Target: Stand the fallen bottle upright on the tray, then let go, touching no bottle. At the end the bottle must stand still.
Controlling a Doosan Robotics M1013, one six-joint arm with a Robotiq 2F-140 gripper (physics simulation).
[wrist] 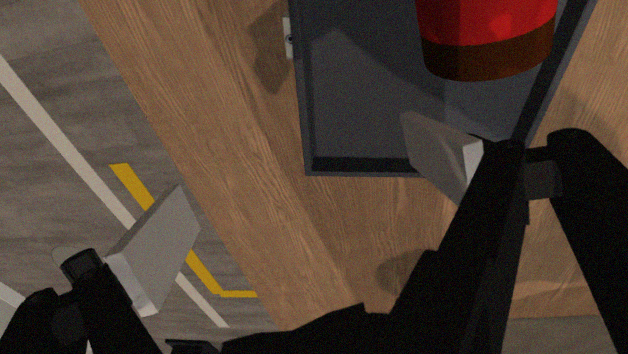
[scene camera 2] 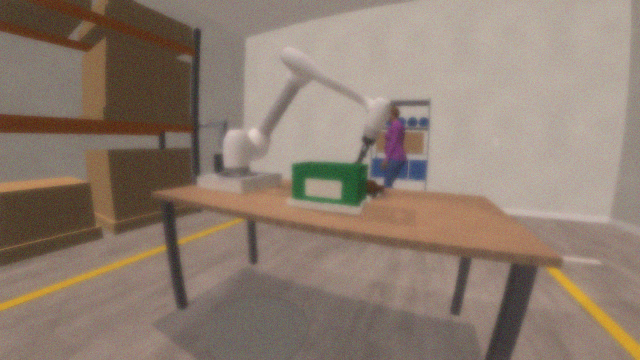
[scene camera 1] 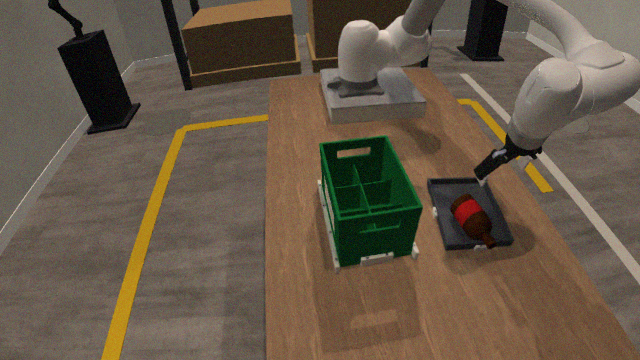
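Seen in the pictures: gripper, between the fingertips: [wrist: 295,173] [scene camera 1: 500,173]; arm's base, origin of its link: [scene camera 2: 237,175] [scene camera 1: 358,86].
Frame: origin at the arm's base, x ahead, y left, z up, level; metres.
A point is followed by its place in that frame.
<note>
The brown bottle [scene camera 1: 470,216] {x 0.748, y 0.152, z -0.001 m} [scene camera 2: 374,187] {x 0.786, y 0.150, z -0.025 m} [wrist: 487,32] {x 0.703, y 0.176, z 0.006 m} with a red label lies on its side in the dark tray [scene camera 1: 443,194] {x 0.598, y 0.146, z -0.066 m} [wrist: 350,132] {x 0.596, y 0.256, z -0.066 m}. Its base faces the arm and its neck reaches the tray's near rim in scene camera 1. In the wrist view the base end shows at the upper right; the neck is out of frame. My gripper [scene camera 1: 503,171] {x 0.651, y 0.282, z 0.043 m} [wrist: 295,173] {x 0.651, y 0.282, z 0.043 m} is open and empty. It is above the tray's arm-side edge, behind the bottle's base, apart from the bottle. Its right finger in the wrist view overlaps the tray corner; its left finger is seen over the floor.
A green crate [scene camera 1: 377,235] {x 0.788, y -0.109, z 0.031 m} [scene camera 2: 330,183] {x 0.686, y -0.202, z 0.035 m} with inner dividers stands beside the tray on the wooden table [scene camera 1: 295,300] {x 0.871, y -0.310, z -0.072 m} [scene camera 2: 450,225] {x 1.122, y -0.202, z -0.072 m}. The arm's grey base block [scene camera 1: 377,111] {x 0.162, y 0.044, z -0.030 m} [scene camera 2: 240,183] {x 0.159, y -0.135, z -0.017 m} is at the table's far end. A person [scene camera 2: 395,142] stands beyond the table.
</note>
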